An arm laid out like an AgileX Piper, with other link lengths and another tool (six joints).
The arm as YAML. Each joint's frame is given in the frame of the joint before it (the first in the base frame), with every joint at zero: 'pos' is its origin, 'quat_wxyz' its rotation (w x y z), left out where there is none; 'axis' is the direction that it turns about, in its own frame. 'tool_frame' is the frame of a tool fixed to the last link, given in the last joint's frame.
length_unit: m
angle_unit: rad
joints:
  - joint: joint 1
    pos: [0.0, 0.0, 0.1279]
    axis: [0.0, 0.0, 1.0]
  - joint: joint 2
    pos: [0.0, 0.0, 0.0]
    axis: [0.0, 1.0, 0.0]
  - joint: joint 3
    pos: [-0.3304, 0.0, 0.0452]
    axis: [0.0, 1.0, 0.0]
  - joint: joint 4
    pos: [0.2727, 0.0, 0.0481]
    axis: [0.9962, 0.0, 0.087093]
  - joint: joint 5
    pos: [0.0, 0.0, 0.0]
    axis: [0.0, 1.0, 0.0]
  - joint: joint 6
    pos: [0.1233, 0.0, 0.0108]
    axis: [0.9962, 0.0, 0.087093]
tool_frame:
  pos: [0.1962, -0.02, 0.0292]
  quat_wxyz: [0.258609, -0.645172, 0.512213, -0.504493]
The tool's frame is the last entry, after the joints.
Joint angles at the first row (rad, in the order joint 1, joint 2, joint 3, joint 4, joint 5, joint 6):
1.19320 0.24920 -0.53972 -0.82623 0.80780 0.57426
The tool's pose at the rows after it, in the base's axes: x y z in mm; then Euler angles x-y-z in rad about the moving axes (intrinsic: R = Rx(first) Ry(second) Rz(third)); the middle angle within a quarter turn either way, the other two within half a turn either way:
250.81 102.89 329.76 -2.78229 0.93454 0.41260
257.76 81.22 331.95 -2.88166 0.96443 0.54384
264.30 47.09 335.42 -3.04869 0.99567 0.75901
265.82 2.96 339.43 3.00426 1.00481 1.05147
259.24 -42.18 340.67 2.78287 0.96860 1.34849
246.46 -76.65 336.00 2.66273 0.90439 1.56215
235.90 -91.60 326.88 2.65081 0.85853 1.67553
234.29 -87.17 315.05 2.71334 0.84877 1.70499
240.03 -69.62 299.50 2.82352 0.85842 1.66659
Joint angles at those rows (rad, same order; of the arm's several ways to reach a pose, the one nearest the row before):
1.14823 0.24664 -0.53973 -0.82632 0.80369 0.57433
1.06322 0.24087 -0.53973 -0.82631 0.79902 0.57433
0.93684 0.22881 -0.53971 -0.82661 0.79433 0.57426
0.77590 0.21213 -0.53971 -0.82495 0.78962 0.57558
0.60034 0.19595 -0.53970 -0.80900 0.78581 0.58028
0.43707 0.18027 -0.53921 -0.75972 0.78326 0.58600
0.30707 0.16793 -0.53178 -0.67874 0.76539 0.59179
0.21785 0.16199 -0.50884 -0.57784 0.71877 0.59453
0.16420 0.15921 -0.46731 -0.46072 0.65132 0.57966

